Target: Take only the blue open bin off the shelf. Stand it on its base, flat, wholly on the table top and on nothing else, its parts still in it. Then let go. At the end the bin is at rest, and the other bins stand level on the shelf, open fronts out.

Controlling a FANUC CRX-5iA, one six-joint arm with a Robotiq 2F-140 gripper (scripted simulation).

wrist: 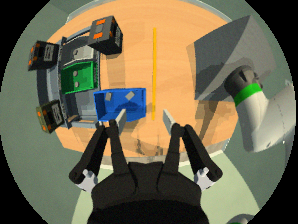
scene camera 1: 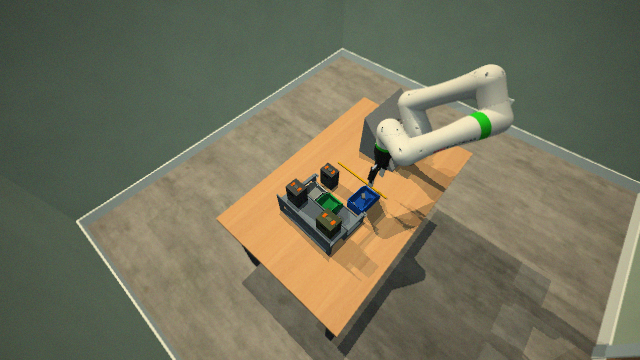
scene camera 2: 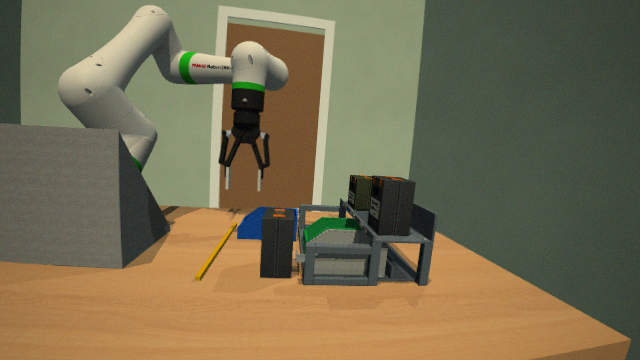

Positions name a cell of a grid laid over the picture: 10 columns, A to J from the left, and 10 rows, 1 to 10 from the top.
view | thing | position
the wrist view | gripper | E6
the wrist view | blue open bin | E5
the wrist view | green bin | C4
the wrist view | grey bin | C3
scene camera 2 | gripper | D6
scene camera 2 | blue open bin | D7
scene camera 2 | green bin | F7
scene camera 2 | grey bin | F8
